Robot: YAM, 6 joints.
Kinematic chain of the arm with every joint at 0, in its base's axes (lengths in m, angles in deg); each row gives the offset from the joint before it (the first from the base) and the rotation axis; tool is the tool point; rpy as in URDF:
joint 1: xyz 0 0 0.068 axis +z
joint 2: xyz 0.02 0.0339 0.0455 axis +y
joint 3: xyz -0.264 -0.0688 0 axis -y
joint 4: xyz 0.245 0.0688 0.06 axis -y
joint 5: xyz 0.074 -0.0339 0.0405 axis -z
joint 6: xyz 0.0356 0 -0.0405 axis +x
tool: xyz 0 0 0 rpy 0 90 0
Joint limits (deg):
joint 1: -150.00..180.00
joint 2: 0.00..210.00
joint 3: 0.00..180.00
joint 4: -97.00..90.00
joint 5: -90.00..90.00
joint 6: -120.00..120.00
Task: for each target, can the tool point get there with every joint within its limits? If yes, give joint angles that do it. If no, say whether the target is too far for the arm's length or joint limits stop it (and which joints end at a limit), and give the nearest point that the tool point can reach.
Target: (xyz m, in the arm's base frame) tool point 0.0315 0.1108 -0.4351
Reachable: no: joint limits stop it (at a limit: joint 2) | nearest point 0.0378 0.1330 -0.3631 | short by 0.076 m
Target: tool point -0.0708 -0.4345 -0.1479
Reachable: yes | joints -100.18 170.38 83.08 51.57 -11.56 13.35
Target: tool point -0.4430 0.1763 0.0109
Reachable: yes | joints 154.69 164.98 131.47 -79.54 -57.40 -59.01
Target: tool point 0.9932 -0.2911 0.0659
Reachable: no: too far | nearest point 0.6191 -0.1815 0.0842 | short by 0.390 m
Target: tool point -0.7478 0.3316 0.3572
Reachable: no: too far | nearest point -0.5655 0.2507 0.2963 | short by 0.209 m
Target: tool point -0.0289 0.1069 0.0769
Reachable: yes | joints 88.28 110.97 23.56 -65.28 -64.21 81.27
